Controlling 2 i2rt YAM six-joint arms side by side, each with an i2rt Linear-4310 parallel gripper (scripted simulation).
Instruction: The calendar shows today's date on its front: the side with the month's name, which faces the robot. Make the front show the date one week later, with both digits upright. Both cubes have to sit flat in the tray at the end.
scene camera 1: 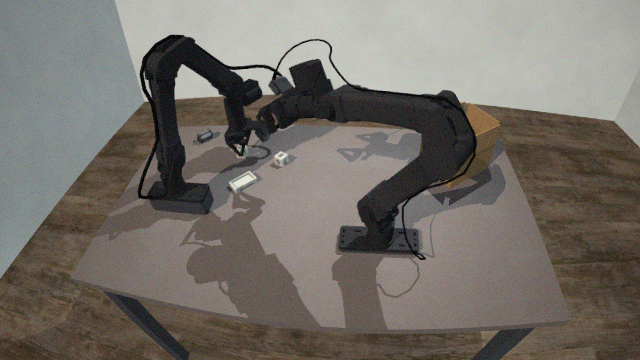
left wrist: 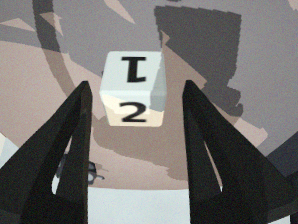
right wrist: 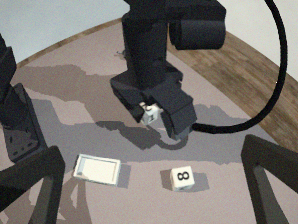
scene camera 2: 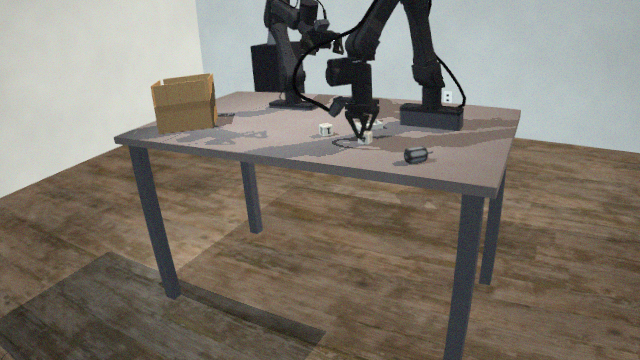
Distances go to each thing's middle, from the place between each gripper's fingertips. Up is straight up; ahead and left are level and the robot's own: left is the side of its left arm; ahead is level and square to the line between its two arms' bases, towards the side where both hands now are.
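Scene:
Cardboard box [scene camera 2: 186,106]: my left gripper [scene camera 2: 363,136] 100 mm short of it, 40 mm below it, 690 mm to the left of it.
Cardboard box again: my right gripper [scene camera 1: 271,109] 17 cm above it, 19 cm short of it, 52 cm to the left of it.

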